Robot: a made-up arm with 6 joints. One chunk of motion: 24 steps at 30 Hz.
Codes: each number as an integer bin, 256 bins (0 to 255) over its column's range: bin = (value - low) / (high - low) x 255, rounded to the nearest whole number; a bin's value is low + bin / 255 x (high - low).
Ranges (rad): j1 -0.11..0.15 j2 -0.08..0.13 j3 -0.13..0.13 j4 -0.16..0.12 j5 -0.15..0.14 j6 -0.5..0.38
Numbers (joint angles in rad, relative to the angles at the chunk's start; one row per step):
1: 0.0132 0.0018 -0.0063 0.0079 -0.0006 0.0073
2: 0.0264 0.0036 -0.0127 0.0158 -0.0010 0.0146
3: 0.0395 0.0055 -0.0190 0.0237 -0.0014 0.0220
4: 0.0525 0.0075 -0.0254 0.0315 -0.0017 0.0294
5: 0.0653 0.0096 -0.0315 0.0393 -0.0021 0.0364
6: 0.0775 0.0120 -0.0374 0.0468 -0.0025 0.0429
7: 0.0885 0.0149 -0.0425 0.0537 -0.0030 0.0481
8: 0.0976 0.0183 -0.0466 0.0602 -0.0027 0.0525
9: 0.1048 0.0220 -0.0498 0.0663 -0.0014 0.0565
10: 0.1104 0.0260 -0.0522 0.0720 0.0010 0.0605
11: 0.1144 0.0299 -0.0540 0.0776 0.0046 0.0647
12: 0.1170 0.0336 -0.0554 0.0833 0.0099 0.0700
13: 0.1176 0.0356 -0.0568 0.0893 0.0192 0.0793
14: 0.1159 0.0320 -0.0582 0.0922 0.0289 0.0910
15: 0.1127 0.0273 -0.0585 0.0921 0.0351 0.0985
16: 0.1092 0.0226 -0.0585 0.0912 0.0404 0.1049
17: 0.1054 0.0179 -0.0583 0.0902 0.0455 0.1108
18: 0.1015 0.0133 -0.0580 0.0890 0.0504 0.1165
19: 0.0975 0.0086 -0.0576 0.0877 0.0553 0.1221
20: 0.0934 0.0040 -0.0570 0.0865 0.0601 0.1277
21: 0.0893 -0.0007 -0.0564 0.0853 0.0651 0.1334
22: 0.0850 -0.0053 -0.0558 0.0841 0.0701 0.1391
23: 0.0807 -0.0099 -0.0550 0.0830 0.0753 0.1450
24: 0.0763 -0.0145 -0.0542 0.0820 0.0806 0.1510
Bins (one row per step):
1: 121 99 121 153 131 147
2: 134 102 115 160 131 149
3: 147 104 109 167 131 151
4: 159 106 103 174 130 153
5: 172 109 97 182 130 155
6: 184 112 91 188 130 157
7: 195 115 86 195 129 159
8: 204 119 82 201 130 160
9: 211 124 79 206 131 161
10: 216 129 76 211 133 162
11: 220 133 75 216 136 164
12: 223 138 73 222 141 165
13: 223 140 72 227 149 168
14: 222 136 70 230 157 171
15: 218 130 70 230 163 173
16: 215 125 70 229 167 175
17: 211 119 70 228 172 177
18: 207 113 71 227 176 179
19: 204 108 71 226 181 180
20: 199 102 72 224 185 182
21: 195 96 72 223 189 184
22: 191 91 73 222 194 185
23: 187 85 74 221 198 187
24: 183 80 74 220 203 189

